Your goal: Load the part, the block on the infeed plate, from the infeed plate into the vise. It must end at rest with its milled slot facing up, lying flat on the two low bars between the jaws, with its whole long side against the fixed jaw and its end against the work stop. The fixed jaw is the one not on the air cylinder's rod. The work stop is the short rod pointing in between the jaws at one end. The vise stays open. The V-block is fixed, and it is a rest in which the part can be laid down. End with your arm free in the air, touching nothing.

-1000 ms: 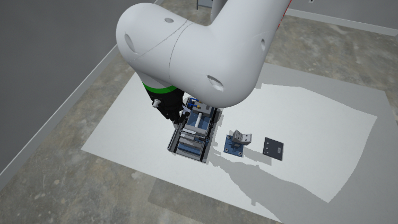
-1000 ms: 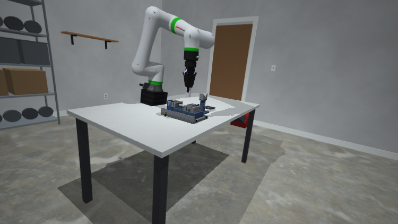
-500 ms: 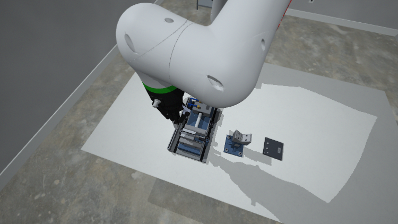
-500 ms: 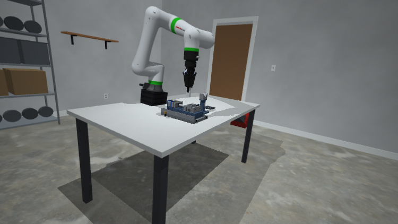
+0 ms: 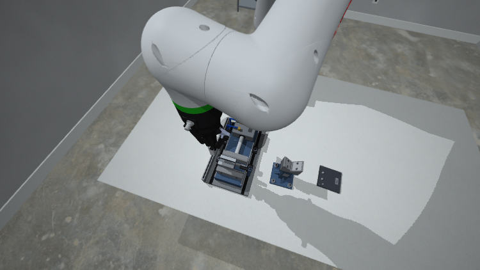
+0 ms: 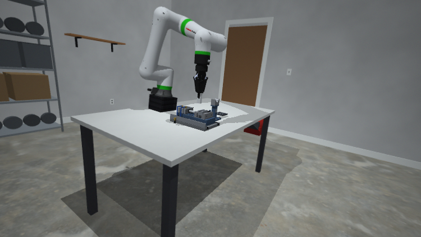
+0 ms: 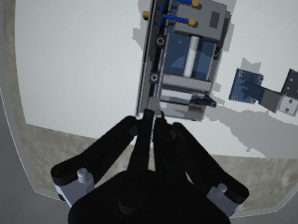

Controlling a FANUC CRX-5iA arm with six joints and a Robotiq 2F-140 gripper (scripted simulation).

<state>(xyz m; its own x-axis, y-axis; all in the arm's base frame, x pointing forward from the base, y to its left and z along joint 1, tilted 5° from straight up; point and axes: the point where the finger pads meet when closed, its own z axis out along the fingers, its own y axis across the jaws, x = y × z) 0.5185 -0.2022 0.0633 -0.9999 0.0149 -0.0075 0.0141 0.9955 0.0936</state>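
My hand is 5 cm to the right of the part and 9 cm above it. From my hand the other things lie so: air cylinder rod (9 cm behind, 7 cm to the left, 12 cm below); then vise (7 cm behind, 7 cm to the left, 15 cm below); then air cylinder (16 cm behind, 7 cm to the left, 12 cm below).
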